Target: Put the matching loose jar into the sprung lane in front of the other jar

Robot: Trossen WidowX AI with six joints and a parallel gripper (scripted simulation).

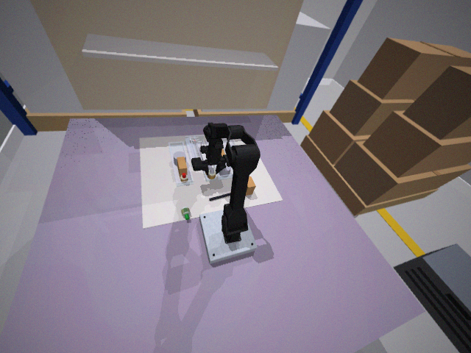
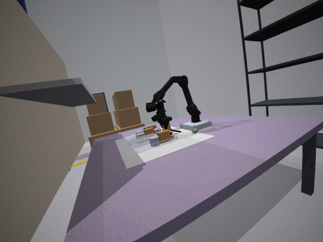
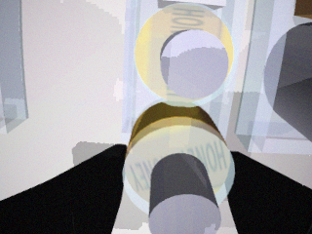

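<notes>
Right now my gripper tip is 100 mm past the black rod, 40 mm to the left of it and 40 mm above it.
</notes>
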